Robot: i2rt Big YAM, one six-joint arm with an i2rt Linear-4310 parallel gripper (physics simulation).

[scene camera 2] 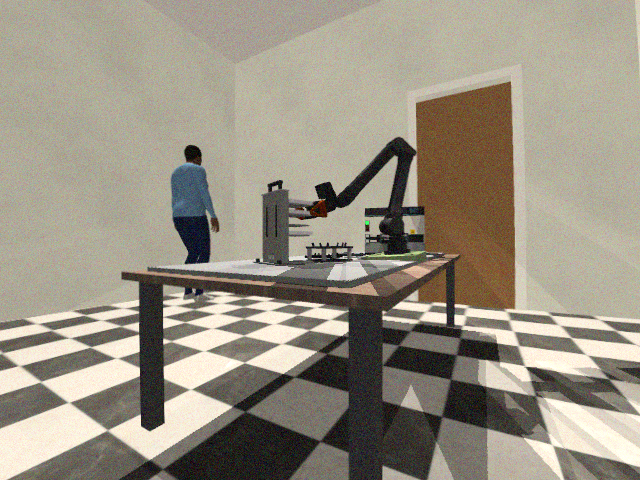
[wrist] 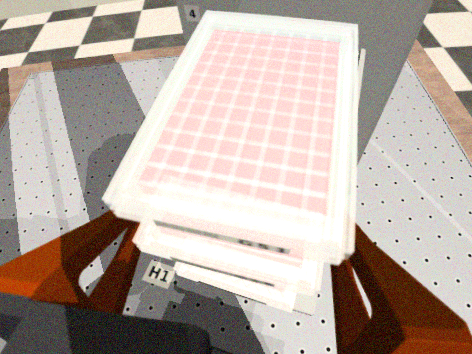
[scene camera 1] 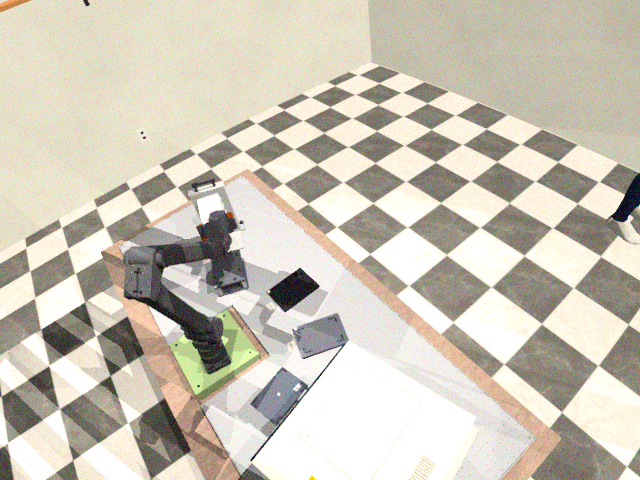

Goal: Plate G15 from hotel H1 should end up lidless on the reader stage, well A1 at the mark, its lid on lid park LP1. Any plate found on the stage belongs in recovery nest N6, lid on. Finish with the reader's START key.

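Frame: origin at the arm's base, x back, y down, z right, level; metres.
Seen in the pictures: gripper, fingertip midpoint: (scene camera 2: 300,213) (wrist: 238,205); arm's base, link origin: (scene camera 2: 397,253) (scene camera 1: 214,355).
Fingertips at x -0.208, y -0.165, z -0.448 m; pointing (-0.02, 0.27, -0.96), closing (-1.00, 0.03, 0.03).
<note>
Offsets run from my fingertips to a thing's top centre. "spot": to the spot under its first point.
Hotel H1 (scene camera 1: 204,192) (scene camera 2: 275,227) is a grey tower holding several pale plates. In the wrist view the top plate {dx -0.009, dy -0.049, dz -0.031 m} (wrist: 250,120), with pink wells and a clear rim, lies in front of the panel marked 4. A blurred label strip {spot: dx -0.014, dy -0.036, dz +0.034 m} (wrist: 265,246), perhaps G51, shows below its front edge; I cannot tell which plate is G15. My gripper (scene camera 1: 215,221) (scene camera 2: 303,212) (wrist: 238,205) is open at the hotel, its orange fingers apart on either side of the plates' near end. The reader {dx -0.045, dy -0.106, dz +1.000 m} (scene camera 1: 382,403) is a large white box; its stage cannot be made out with certainty.
A pegged stand (scene camera 1: 235,276) (scene camera 2: 329,248) is close beside the hotel, under the arm. A black pad {spot: dx -0.146, dy +0.179, dz +0.344 m} (scene camera 1: 293,289), a grey tray {dx -0.139, dy +0.171, dz +0.567 m} (scene camera 1: 320,335) and a blue-grey tray {dx +0.071, dy +0.086, dz +0.721 m} (scene camera 1: 279,395) lie between it and the reader. A person (scene camera 2: 190,206) stands beyond the table.
</note>
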